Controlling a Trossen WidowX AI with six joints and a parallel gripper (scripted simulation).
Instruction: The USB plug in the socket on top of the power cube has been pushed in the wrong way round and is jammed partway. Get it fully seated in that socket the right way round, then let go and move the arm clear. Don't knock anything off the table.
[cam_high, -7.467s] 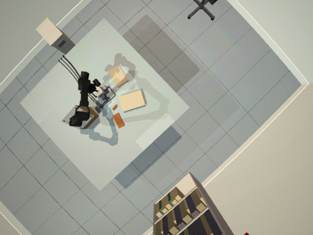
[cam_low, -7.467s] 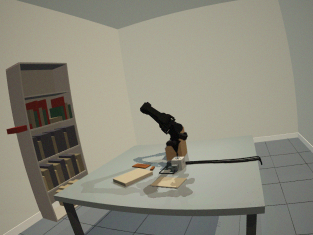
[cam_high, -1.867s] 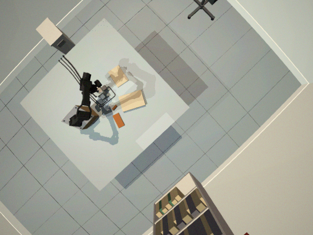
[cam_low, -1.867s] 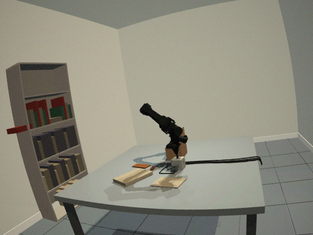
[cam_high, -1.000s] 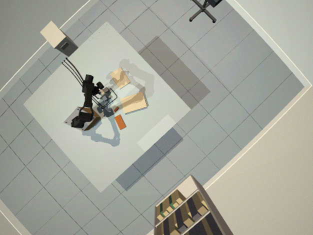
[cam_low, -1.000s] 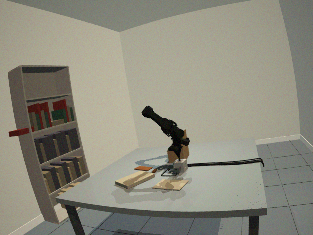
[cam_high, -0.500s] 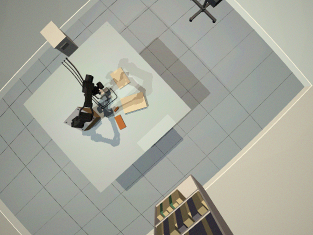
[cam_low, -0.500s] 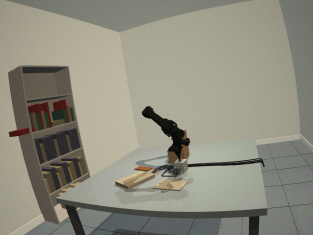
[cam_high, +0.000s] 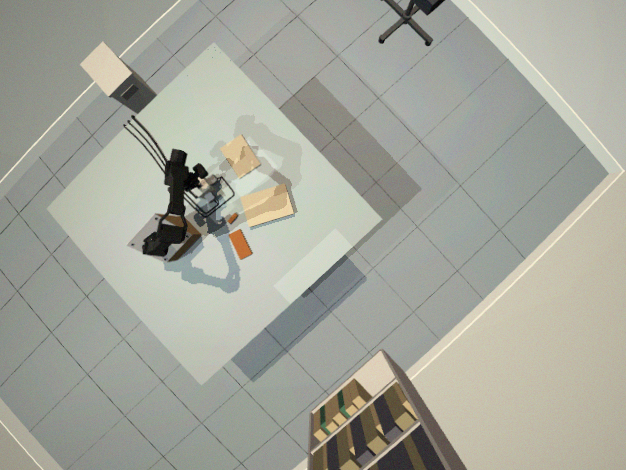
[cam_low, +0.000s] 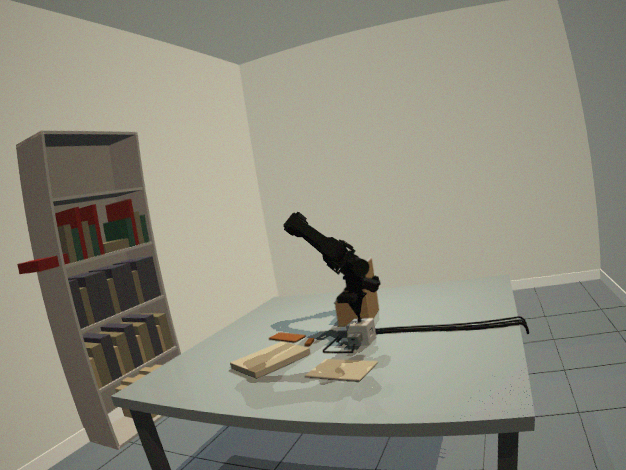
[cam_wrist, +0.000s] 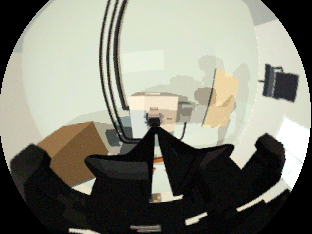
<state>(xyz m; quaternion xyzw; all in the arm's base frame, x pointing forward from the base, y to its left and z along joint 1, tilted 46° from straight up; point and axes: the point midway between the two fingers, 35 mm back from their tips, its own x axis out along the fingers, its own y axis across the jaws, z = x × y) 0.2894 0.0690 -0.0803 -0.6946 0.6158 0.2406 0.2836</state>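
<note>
Right now my gripper tip is 1 cm above the dark USB plug. Round my gripper tip: small orange block: 1 cm ahead, 21 cm to the right, 10 cm below; then thin tan sheet: 24 cm ahead, 2 cm to the left, 10 cm below; then thick tan board: 20 cm ahead, 27 cm to the right, 9 cm below.
</note>
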